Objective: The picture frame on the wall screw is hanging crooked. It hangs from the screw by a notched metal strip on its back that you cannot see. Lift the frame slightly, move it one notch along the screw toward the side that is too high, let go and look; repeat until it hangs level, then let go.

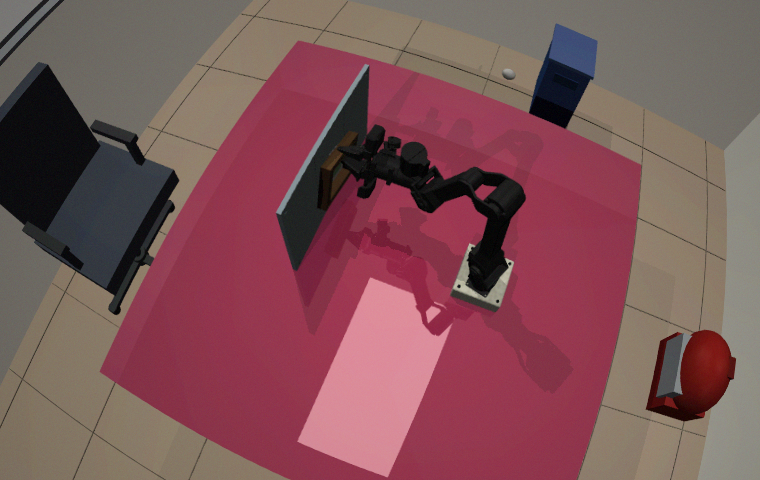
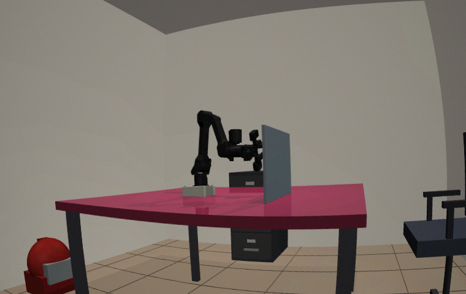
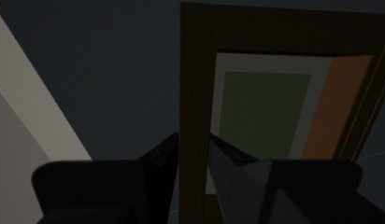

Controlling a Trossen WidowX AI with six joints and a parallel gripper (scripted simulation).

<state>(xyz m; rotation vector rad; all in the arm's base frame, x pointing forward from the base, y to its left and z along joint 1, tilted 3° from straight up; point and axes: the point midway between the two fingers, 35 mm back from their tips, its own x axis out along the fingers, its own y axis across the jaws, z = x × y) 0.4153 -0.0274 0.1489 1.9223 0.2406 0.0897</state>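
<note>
The brown wooden picture frame lies 2 cm to the left of my gripper tip and 5 cm below it. Round my gripper tip: wall panel (1 cm ahead, 1 cm to the left, 6 cm below).
</note>
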